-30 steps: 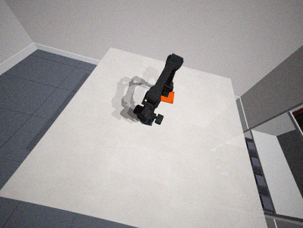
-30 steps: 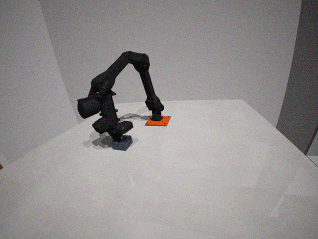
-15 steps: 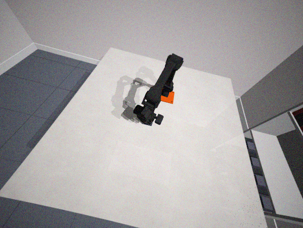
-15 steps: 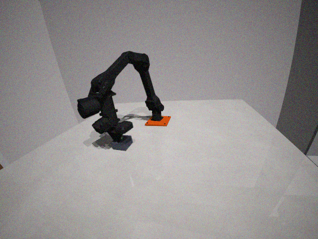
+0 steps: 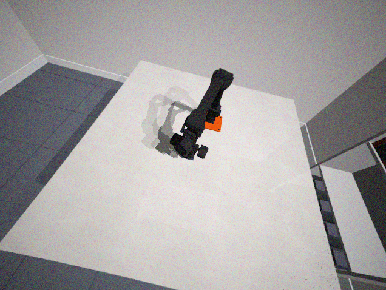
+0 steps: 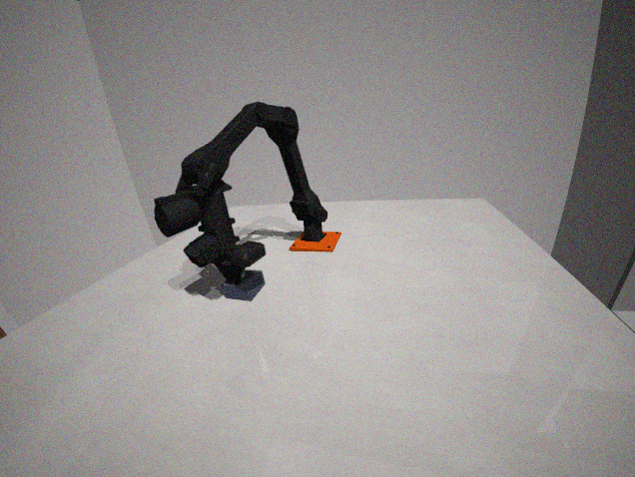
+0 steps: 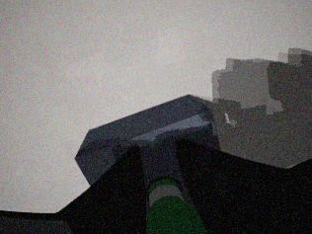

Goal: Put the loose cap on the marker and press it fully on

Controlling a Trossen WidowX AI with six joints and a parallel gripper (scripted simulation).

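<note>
Now: the green cap 5 cm above my gripper tip and 3 cm behind it.
</note>
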